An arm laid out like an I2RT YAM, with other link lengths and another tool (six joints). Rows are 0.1 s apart.
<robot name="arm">
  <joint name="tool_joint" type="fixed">
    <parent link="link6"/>
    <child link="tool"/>
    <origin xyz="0.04 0.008 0.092" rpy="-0.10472 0 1.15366"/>
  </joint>
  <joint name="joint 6" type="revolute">
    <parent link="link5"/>
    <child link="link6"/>
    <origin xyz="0.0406 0 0.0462" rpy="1.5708 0 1.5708"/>
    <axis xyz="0 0 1"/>
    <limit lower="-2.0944" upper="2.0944"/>
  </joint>
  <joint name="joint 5" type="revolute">
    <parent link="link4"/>
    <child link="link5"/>
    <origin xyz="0.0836 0.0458 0.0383" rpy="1.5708 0 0"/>
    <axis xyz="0 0 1"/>
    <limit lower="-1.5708" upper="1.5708"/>
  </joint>
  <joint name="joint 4" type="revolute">
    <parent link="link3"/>
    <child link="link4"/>
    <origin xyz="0.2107 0.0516 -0.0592" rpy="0 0 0"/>
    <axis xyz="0 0 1"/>
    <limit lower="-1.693" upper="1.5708"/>
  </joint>
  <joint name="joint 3" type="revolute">
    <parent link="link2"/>
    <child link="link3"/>
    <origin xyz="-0.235 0 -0.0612" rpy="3.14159 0 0"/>
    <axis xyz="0 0 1"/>
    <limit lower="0" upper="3.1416"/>
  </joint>
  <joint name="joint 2" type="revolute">
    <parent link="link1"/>
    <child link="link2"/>
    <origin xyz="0.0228 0.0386 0.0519" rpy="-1.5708 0 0"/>
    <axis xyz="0 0 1"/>
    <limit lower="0" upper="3.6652"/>
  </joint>
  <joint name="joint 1" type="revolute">
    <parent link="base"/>
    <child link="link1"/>
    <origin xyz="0 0 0.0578" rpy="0 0 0"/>
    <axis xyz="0 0 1"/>
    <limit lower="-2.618" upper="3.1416"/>
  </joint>
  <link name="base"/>
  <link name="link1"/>
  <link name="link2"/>
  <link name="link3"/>
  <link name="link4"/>
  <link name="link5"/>
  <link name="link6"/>
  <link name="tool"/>
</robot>
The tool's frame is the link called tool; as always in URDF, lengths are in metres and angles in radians.
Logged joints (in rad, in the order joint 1, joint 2, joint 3, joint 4, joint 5, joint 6), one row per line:
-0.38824 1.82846 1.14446 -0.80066 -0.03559 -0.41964
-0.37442 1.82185 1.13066 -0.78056 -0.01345 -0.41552
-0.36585 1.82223 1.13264 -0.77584 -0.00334 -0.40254
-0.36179 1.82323 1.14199 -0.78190 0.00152 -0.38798
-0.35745 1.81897 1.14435 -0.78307 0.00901 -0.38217
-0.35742 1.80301 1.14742 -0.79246 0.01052 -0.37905
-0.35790 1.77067 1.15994 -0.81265 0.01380 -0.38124
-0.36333 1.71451 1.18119 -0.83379 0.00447 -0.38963
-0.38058 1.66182 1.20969 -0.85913 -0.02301 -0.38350
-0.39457 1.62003 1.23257 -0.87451 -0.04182 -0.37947
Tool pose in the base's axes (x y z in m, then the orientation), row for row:
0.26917 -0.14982 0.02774 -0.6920 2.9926 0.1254
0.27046 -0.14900 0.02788 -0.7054 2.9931 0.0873
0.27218 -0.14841 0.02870 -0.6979 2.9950 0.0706
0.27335 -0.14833 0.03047 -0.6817 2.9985 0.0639
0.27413 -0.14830 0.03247 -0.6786 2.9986 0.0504
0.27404 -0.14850 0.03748 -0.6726 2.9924 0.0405
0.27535 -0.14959 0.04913 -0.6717 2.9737 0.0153
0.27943 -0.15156 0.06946 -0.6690 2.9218 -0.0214
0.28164 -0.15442 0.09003 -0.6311 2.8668 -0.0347
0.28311 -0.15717 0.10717 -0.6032 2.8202 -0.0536
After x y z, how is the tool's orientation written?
As a rotation vector, in radians.
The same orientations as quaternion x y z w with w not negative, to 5 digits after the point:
-0.22498 0.97293 0.04077 0.03373
-0.22918 0.97242 0.02836 0.03262
-0.22676 0.97313 0.02294 0.03277
-0.22152 0.97438 0.02076 0.03295
-0.22057 0.97466 0.01638 0.03337
-0.21913 0.97490 0.01319 0.03712
-0.22009 0.97436 0.00501 0.04645
-0.22261 0.97222 -0.00712 0.07199
-0.21384 0.97137 -0.01176 0.10279
-0.20739 0.96965 -0.01843 0.12820

